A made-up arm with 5 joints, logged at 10 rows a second.
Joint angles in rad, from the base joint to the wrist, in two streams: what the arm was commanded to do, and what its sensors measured. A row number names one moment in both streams.
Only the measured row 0 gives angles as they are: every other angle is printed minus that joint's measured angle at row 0.
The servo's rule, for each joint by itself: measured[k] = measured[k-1] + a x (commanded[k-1-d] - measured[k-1]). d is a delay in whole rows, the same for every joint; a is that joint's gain. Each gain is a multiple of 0.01, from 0.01 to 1. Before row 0 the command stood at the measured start. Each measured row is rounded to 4 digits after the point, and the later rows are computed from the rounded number. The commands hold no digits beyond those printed.
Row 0, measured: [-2.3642 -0.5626 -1.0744 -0.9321 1.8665]
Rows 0 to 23, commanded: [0.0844 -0.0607 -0.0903 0.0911 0.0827]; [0.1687 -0.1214 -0.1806 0.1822 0.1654]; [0.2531 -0.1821 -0.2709 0.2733 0.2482]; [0.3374 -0.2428 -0.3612 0.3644 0.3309]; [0.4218 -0.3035 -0.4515 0.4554 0.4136]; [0.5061 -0.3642 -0.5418 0.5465 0.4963]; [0.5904 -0.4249 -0.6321 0.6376 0.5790]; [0.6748 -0.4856 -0.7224 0.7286 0.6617]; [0.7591 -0.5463 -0.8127 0.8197 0.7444]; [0.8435 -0.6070 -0.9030 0.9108 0.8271]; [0.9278 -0.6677 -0.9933 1.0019 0.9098]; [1.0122 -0.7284 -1.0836 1.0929 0.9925]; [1.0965 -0.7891 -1.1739 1.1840 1.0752]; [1.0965 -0.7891 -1.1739 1.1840 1.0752]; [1.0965 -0.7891 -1.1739 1.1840 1.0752]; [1.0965 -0.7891 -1.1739 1.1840 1.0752]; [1.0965 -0.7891 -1.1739 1.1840 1.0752]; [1.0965 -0.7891 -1.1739 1.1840 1.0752]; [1.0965 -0.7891 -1.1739 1.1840 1.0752]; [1.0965 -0.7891 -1.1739 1.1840 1.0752]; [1.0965 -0.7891 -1.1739 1.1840 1.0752]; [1.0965 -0.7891 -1.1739 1.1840 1.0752]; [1.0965 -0.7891 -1.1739 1.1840 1.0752]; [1.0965 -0.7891 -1.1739 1.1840 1.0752]
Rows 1 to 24, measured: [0.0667 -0.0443 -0.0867 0.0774 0.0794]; [0.1473 -0.1006 -0.1768 0.1665 0.1620]; [0.2309 -0.1601 -0.2671 0.2573 0.2448]; [0.3150 -0.2205 -0.3574 0.3483 0.3275]; [0.3994 -0.2811 -0.4477 0.4393 0.4102]; [0.4837 -0.3418 -0.5380 0.5304 0.4929]; [0.5680 -0.4025 -0.6283 0.6215 0.5756]; [0.6524 -0.4632 -0.7186 0.7125 0.6583]; [0.7367 -0.5239 -0.8089 0.8036 0.7410]; [0.8211 -0.5846 -0.8992 0.8947 0.8237]; [0.9054 -0.6453 -0.9895 0.9858 0.9064]; [0.9898 -0.7060 -1.0798 1.0768 0.9891]; [1.0741 -0.7667 -1.1701 1.1679 1.0718]; [1.0918 -0.7831 -1.1737 1.1816 1.0751]; [1.0955 -0.7875 -1.1739 1.1836 1.0752]; [1.0963 -0.7887 -1.1739 1.1839 1.0752]; [1.0965 -0.7890 -1.1739 1.1840 1.0752]; [1.0965 -0.7891 -1.1739 1.1840 1.0752]; [1.0965 -0.7891 -1.1739 1.1840 1.0752]; [1.0965 -0.7891 -1.1739 1.1840 1.0752]; [1.0965 -0.7891 -1.1739 1.1840 1.0752]; [1.0965 -0.7891 -1.1739 1.1840 1.0752]; [1.0965 -0.7891 -1.1739 1.1840 1.0752]; [1.0965 -0.7891 -1.1739 1.1840 1.0752]
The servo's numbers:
d 0
a 0.79 0.73 0.96 0.85 0.96

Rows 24 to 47, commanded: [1.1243 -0.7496 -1.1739 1.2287 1.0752]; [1.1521 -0.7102 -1.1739 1.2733 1.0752]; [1.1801 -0.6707 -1.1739 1.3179 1.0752]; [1.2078 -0.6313 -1.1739 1.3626 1.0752]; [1.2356 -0.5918 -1.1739 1.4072 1.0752]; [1.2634 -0.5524 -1.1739 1.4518 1.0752]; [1.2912 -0.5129 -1.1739 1.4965 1.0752]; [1.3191 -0.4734 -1.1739 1.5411 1.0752]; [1.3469 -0.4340 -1.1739 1.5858 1.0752]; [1.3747 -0.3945 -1.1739 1.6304 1.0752]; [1.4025 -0.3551 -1.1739 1.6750 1.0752]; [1.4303 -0.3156 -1.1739 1.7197 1.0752]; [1.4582 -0.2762 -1.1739 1.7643 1.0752]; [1.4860 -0.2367 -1.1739 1.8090 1.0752]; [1.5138 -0.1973 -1.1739 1.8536 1.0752]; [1.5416 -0.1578 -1.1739 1.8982 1.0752]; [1.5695 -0.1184 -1.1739 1.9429 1.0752]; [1.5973 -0.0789 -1.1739 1.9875 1.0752]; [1.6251 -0.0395 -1.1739 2.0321 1.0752]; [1.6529 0.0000 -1.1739 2.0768 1.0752]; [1.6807 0.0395 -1.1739 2.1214 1.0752]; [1.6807 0.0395 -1.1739 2.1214 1.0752]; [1.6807 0.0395 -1.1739 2.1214 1.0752]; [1.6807 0.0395 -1.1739 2.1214 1.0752]
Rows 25 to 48, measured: [1.1185 -0.7603 -1.1739 1.2220 1.0752]; [1.1450 -0.7237 -1.1739 1.2656 1.0752]; [1.1727 -0.6850 -1.1739 1.3101 1.0752]; [1.2004 -0.6458 -1.1739 1.3547 1.0752]; [1.2282 -0.6064 -1.1739 1.3993 1.0752]; [1.2560 -0.5670 -1.1739 1.4439 1.0752]; [1.2838 -0.5275 -1.1739 1.4886 1.0752]; [1.3117 -0.4880 -1.1739 1.5332 1.0752]; [1.3395 -0.4486 -1.1739 1.5779 1.0752]; [1.3673 -0.4091 -1.1739 1.6225 1.0752]; [1.3951 -0.3697 -1.1739 1.6671 1.0752]; [1.4229 -0.3302 -1.1739 1.7118 1.0752]; [1.4508 -0.2908 -1.1739 1.7564 1.0752]; [1.4786 -0.2513 -1.1739 1.8011 1.0752]; [1.5064 -0.2119 -1.1739 1.8457 1.0752]; [1.5342 -0.1724 -1.1739 1.8903 1.0752]; [1.5621 -0.1330 -1.1739 1.9350 1.0752]; [1.5899 -0.0935 -1.1739 1.9796 1.0752]; [1.6177 -0.0541 -1.1739 2.0242 1.0752]; [1.6455 -0.0146 -1.1739 2.0689 1.0752]; [1.6733 0.0249 -1.1739 2.1135 1.0752]; [1.6791 0.0356 -1.1739 2.1202 1.0752]; [1.6804 0.0384 -1.1739 2.1212 1.0752]; [1.6806 0.0392 -1.1739 2.1214 1.0752]
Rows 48 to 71, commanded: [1.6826 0.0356 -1.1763 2.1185 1.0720]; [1.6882 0.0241 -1.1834 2.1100 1.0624]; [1.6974 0.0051 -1.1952 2.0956 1.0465]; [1.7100 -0.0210 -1.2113 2.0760 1.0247]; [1.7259 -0.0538 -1.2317 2.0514 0.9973]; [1.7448 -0.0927 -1.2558 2.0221 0.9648]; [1.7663 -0.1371 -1.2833 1.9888 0.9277]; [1.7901 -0.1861 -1.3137 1.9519 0.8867]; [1.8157 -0.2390 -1.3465 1.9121 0.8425]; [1.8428 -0.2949 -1.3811 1.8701 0.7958]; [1.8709 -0.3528 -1.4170 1.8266 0.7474]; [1.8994 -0.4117 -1.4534 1.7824 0.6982]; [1.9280 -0.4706 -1.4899 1.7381 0.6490]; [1.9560 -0.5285 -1.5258 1.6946 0.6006]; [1.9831 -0.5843 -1.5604 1.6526 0.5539]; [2.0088 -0.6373 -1.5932 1.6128 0.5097]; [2.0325 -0.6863 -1.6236 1.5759 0.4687]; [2.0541 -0.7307 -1.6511 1.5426 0.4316]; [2.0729 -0.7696 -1.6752 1.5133 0.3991]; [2.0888 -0.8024 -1.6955 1.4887 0.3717]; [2.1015 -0.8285 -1.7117 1.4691 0.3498]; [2.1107 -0.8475 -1.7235 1.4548 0.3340]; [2.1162 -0.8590 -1.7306 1.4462 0.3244]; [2.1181 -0.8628 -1.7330 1.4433 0.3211]
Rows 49 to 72, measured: [1.6822 0.0366 -1.1762 2.1189 1.0721]; [1.6869 0.0275 -1.1831 2.1113 1.0628]; [1.6952 0.0111 -1.1947 2.0980 1.0472]; [1.7069 -0.0123 -1.2106 2.0793 1.0256]; [1.7219 -0.0426 -1.2309 2.0556 0.9984]; [1.7400 -0.0792 -1.2548 2.0271 0.9661]; [1.7608 -0.1215 -1.2822 1.9945 0.9292]; [1.7839 -0.1687 -1.3124 1.9583 0.8884]; [1.8090 -0.2200 -1.3451 1.9190 0.8443]; [1.8357 -0.2747 -1.3797 1.8774 0.7977]; [1.8635 -0.3317 -1.4155 1.8342 0.7494]; [1.8919 -0.3901 -1.4519 1.7902 0.7002]; [1.9204 -0.4489 -1.4884 1.7459 0.6510]; [1.9485 -0.5070 -1.5243 1.7023 0.6026]; [1.9758 -0.5634 -1.5590 1.6601 0.5558]; [2.0019 -0.6173 -1.5918 1.6199 0.5115]; [2.0261 -0.6677 -1.6223 1.5825 0.4704]; [2.0482 -0.7137 -1.6499 1.5486 0.4332]; [2.0677 -0.7545 -1.6742 1.5186 0.4005]; [2.0844 -0.7895 -1.6946 1.4932 0.3729]; [2.0979 -0.8180 -1.7110 1.4727 0.3507]; [2.1080 -0.8395 -1.7230 1.4575 0.3347]; [2.1145 -0.8537 -1.7303 1.4479 0.3248]; [2.1173 -0.8603 -1.7329 1.4440 0.3212]
